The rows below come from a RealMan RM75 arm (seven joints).
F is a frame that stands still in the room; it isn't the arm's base.
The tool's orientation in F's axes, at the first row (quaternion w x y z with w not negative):
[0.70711, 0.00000, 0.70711, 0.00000]
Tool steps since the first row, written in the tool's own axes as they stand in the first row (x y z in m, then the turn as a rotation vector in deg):
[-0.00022, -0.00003, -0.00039, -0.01, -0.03, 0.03]
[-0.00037, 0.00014, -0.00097, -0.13, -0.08, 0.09]
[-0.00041, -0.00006, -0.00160, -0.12, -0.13, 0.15]
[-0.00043, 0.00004, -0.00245, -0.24, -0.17, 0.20]
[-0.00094, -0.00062, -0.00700, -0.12, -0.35, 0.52]
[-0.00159, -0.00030, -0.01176, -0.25, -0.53, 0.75]
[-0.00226, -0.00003, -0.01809, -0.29, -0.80, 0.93]
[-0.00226, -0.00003, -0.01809, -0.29, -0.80, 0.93]
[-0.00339, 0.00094, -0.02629, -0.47, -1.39, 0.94]
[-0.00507, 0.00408, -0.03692, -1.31, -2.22, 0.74]
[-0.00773, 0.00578, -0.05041, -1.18, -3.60, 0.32]
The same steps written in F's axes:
[-0.00039, -0.00003, 0.00022, 0.03, -0.03, 0.01]
[-0.00097, 0.00014, 0.00037, 0.09, -0.08, 0.13]
[-0.00160, -0.00006, 0.00041, 0.15, -0.13, 0.12]
[-0.00245, 0.00004, 0.00043, 0.20, -0.17, 0.24]
[-0.00700, -0.00062, 0.00094, 0.52, -0.35, 0.12]
[-0.01176, -0.00030, 0.00159, 0.75, -0.53, 0.25]
[-0.01809, -0.00003, 0.00226, 0.93, -0.80, 0.29]
[-0.01809, -0.00003, 0.00226, 0.93, -0.80, 0.29]
[-0.02629, 0.00094, 0.00339, 0.94, -1.39, 0.47]
[-0.03692, 0.00408, 0.00507, 0.74, -2.22, 1.31]
[-0.05041, 0.00578, 0.00773, 0.32, -3.60, 1.18]

